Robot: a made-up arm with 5 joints.
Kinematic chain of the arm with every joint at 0, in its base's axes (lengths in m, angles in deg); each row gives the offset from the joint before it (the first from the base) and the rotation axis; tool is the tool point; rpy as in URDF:
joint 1: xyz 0 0 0.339 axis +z
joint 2: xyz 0 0 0 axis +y
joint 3: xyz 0.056 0 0.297 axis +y
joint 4: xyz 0.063 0 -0.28 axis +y
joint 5: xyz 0.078 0 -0.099 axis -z
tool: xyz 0 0 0 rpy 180 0 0
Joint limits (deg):
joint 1: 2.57..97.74
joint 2: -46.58..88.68
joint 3: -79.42..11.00
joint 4: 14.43..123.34
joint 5: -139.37..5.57
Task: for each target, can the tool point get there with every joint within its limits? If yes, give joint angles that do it. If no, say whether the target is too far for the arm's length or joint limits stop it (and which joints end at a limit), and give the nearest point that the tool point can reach.
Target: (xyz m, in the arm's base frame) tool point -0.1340 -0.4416 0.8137
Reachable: no: joint limits stop it (at a limit: joint 1, joint 2, joint 3, joint 4) | nearest point 0.0756 0.0034 0.9083 | short by 0.501 m
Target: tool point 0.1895 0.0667 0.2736
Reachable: yes | joints 19.40 11.21 -31.70 91.79 -48.01
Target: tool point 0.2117 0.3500 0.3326
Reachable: yes | joints 58.83 21.19 -69.97 88.22 -61.39
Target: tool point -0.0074 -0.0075 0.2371
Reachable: yes | joints 45.51 61.50 -10.91 92.36 -42.68
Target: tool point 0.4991 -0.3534 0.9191
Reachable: no: too far | nearest point 0.3670 0.0165 0.7804 | short by 0.417 m
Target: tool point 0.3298 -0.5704 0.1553
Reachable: no: joint limits stop it (at a limit: joint 1, joint 2) | nearest point 0.0149 -0.1094 0.2293 | short by 0.563 m
